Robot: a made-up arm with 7 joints.
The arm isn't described. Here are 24 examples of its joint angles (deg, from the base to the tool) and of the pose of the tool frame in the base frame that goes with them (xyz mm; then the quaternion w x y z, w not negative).
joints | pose
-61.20 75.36 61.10 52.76 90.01 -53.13 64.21 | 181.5 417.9 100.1 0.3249 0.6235 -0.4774 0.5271
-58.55 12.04 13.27 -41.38 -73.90 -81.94 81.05 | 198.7 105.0 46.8 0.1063 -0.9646 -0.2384 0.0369
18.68 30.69 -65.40 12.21 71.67 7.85 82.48 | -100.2 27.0 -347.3 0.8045 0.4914 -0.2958 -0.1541
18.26 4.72 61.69 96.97 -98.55 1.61 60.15 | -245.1 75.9 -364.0 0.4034 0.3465 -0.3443 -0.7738
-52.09 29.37 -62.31 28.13 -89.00 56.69 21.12 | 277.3 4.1 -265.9 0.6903 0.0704 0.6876 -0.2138
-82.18 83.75 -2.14 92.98 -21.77 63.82 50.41 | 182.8 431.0 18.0 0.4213 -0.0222 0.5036 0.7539
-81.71 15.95 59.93 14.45 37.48 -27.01 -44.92 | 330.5 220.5 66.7 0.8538 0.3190 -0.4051 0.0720
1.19 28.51 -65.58 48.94 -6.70 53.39 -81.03 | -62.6 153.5 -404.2 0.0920 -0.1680 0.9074 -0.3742
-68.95 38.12 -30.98 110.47 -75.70 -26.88 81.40 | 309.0 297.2 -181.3 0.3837 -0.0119 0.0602 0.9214
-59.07 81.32 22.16 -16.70 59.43 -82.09 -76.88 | 178.6 167.4 160.4 0.1587 -0.9668 -0.1796 0.0885
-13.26 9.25 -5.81 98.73 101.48 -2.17 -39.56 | -27.1 131.5 -430.2 0.1022 0.3571 0.6385 -0.6740
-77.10 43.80 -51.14 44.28 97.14 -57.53 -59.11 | 403.7 107.6 -94.3 0.2219 -0.8087 -0.2910 0.4606
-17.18 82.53 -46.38 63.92 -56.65 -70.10 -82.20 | 142.0 421.0 -107.3 0.6752 0.4086 0.2884 -0.5421
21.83 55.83 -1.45 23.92 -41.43 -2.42 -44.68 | 42.6 336.6 -257.5 0.8704 -0.0064 0.4517 -0.1957
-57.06 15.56 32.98 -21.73 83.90 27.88 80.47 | 260.9 174.1 44.7 0.0862 0.2497 -0.3862 0.8838
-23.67 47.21 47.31 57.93 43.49 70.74 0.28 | 116.6 400.4 -204.3 0.4069 0.1433 0.7268 0.5345
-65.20 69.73 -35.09 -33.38 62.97 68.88 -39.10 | 249.9 83.4 65.5 0.6427 0.7237 -0.0529 0.2458
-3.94 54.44 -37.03 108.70 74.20 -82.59 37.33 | -87.3 374.7 -220.3 0.6177 0.3712 0.4879 -0.4926
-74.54 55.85 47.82 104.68 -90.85 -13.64 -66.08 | 314.3 334.3 -124.5 0.6306 -0.5135 -0.5675 0.1286
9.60 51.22 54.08 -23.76 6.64 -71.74 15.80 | 108.5 249.4 -0.7 0.5291 0.5223 -0.6659 -0.0628
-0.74 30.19 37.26 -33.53 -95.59 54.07 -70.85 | 157.2 198.5 -92.1 0.5899 -0.3582 -0.1027 -0.7164
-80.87 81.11 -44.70 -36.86 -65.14 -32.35 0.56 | 215.2 50.1 94.1 0.7052 0.0845 -0.4708 -0.5234
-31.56 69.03 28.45 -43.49 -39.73 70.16 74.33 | 189.8 164.3 74.7 0.7307 0.2775 -0.1998 0.5908
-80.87 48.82 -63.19 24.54 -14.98 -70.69 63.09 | 360.9 40.3 -29.3 0.7668 -0.0484 -0.6286 -0.1207
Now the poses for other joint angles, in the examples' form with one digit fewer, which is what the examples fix.
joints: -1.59 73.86 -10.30 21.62 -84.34 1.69 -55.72
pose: 187 342 -168 0.922 -0.164 0.190 -0.296
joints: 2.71 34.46 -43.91 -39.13 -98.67 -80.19 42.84
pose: 105 50 -188 0.577 -0.715 0.079 0.388
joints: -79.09 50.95 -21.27 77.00 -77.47 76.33 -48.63
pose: 370 251 -68 0.707 -0.538 0.358 -0.288
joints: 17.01 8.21 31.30 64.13 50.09 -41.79 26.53
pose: -120 167 -392 0.834 0.339 0.425 0.097
